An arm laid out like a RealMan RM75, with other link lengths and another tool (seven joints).
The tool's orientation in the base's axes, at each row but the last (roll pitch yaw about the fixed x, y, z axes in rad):
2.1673, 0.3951, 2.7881
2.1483, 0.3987, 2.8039
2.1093, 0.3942, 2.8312
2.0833, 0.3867, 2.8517
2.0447, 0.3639, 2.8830
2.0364, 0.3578, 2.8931
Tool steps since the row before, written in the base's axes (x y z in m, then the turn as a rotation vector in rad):
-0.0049, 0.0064, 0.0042, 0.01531, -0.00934, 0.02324
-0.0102, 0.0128, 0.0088, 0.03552, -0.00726, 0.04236
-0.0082, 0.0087, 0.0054, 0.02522, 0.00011, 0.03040
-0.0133, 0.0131, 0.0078, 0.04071, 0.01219, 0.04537
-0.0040, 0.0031, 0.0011, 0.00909, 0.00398, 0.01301
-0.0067, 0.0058, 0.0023, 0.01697, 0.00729, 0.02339
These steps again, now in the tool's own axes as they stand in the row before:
0.0047, 0.0078, -0.0001, -0.02519, 0.01020, -0.01111
0.0094, 0.0161, -0.0001, -0.04955, 0.02371, -0.00958
0.0076, 0.0107, 0.0003, -0.03382, 0.02019, -0.00297
0.0123, 0.0160, 0.0010, -0.05001, 0.03638, 0.00629
0.0040, 0.0033, 0.0005, -0.01189, 0.01117, 0.00121
0.0066, 0.0062, 0.0013, -0.02192, 0.02004, 0.00251

